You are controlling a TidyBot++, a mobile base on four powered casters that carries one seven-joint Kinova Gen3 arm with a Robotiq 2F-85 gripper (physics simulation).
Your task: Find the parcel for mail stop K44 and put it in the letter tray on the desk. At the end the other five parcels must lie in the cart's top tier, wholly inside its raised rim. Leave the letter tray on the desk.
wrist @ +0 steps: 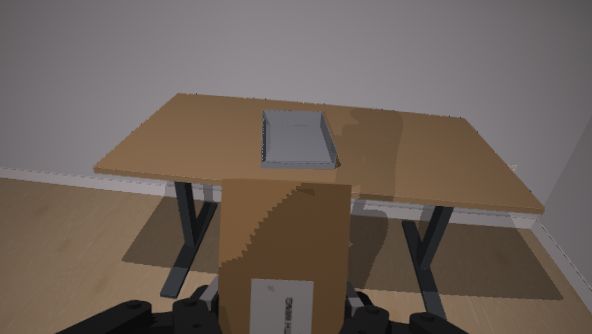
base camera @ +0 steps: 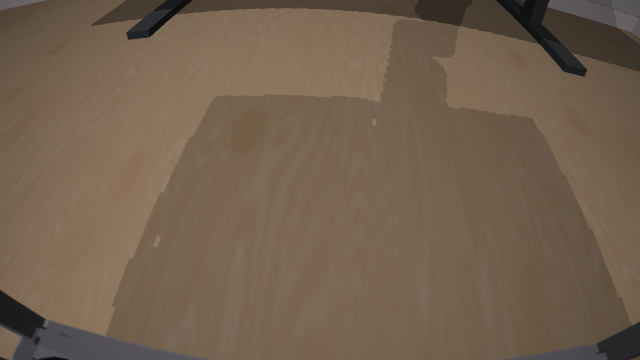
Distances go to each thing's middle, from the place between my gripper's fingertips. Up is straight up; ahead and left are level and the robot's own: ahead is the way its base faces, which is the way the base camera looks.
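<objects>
Grey letter tray (wrist: 290, 139): a long way ahead of my hand and a long way below it.
</objects>
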